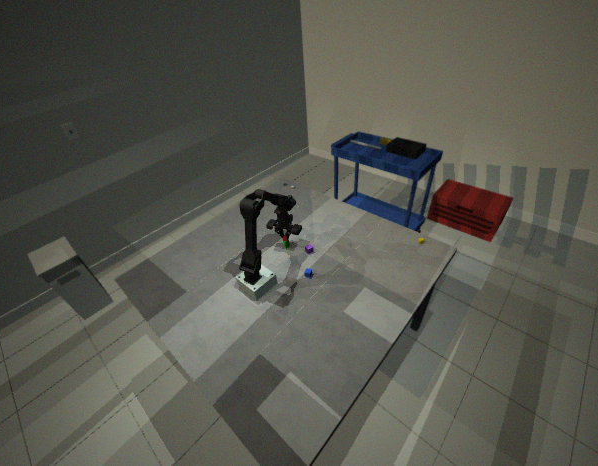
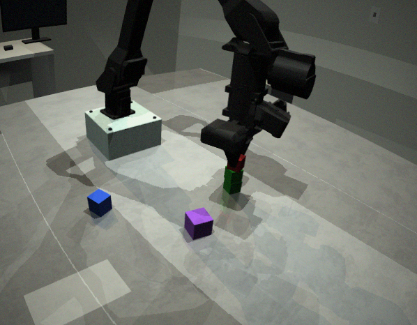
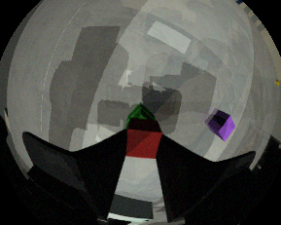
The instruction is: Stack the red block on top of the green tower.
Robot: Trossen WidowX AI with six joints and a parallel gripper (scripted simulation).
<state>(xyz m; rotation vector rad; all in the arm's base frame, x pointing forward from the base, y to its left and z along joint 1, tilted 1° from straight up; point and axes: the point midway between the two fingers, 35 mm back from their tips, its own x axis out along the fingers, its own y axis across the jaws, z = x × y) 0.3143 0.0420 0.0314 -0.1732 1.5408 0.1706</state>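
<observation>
Now: gripper tip right at the red block. Also, from my gripper tip: yellow block 620 mm to the right, 400 mm ahead, 50 mm below; then purple block 130 mm to the right, 40 mm below, 30 mm ahead; then blue block 220 mm to the right, 110 mm behind, 40 mm below.
</observation>
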